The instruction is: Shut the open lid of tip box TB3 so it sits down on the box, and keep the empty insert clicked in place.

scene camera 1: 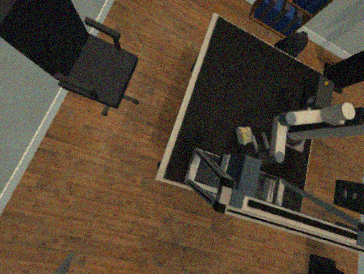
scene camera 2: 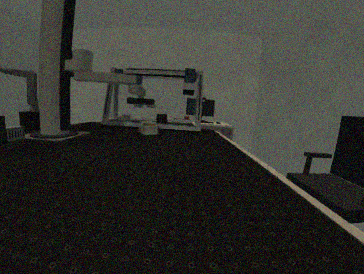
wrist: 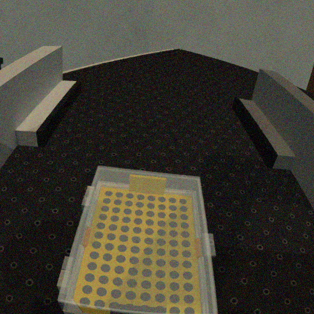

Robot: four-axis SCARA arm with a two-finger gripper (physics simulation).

Observation:
In view: my gripper [wrist: 160, 74] and a clear lid [wrist: 142, 234].

